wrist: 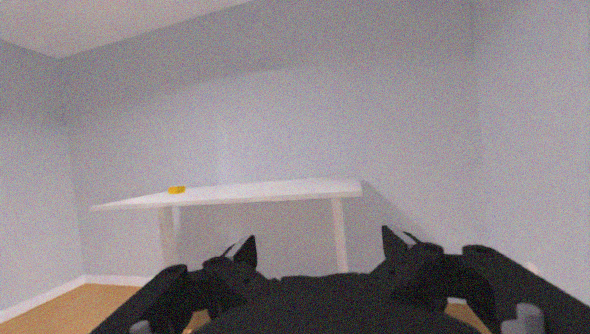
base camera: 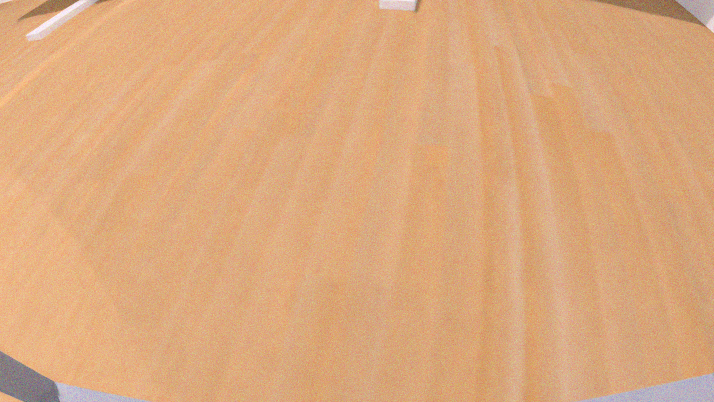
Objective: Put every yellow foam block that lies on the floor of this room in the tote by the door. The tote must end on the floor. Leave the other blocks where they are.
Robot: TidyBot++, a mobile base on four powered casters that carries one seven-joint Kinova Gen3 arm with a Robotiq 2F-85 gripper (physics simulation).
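Places are measured from the arm's base along level axes (x ahead, y left, z up), in metres.
Pixels of known places: gripper, fingertip midpoint: (wrist: 317,244).
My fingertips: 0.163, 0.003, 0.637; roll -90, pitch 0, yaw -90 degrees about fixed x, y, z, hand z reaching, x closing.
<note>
For each thing: its middle in the pictures, then the offset to it from my fingertips, as dx, dy, dz. "*": a spot on its surface instead. Level surfaces: height alone.
- small yellow block at the middle of its body: (wrist: 176,190) +1.376, +0.980, -0.062
- white table at its surface level: dz -0.084
- Wooden floor at its surface level: dz -1.034
- white table leg foot at a spot on its surface: (base camera: 397,5) * +0.823, -0.060, -1.022
My gripper (wrist: 317,244) is open and empty in the wrist view, raised and facing a wall and a white table. A small yellow block (wrist: 176,190) lies on top of the white table (wrist: 280,189), toward its left end. No yellow block shows on the floor in the base camera view or the wrist view. The tote and the door do not show in either view.
Wooden floor (base camera: 350,200) (wrist: 75,300) spreads ahead of the base. A white table leg foot (base camera: 397,5) stands at the top middle of the base view, and a white bar (base camera: 62,19) lies at the upper left. Table legs (wrist: 339,235) stand before the grey wall (wrist: 280,125).
</note>
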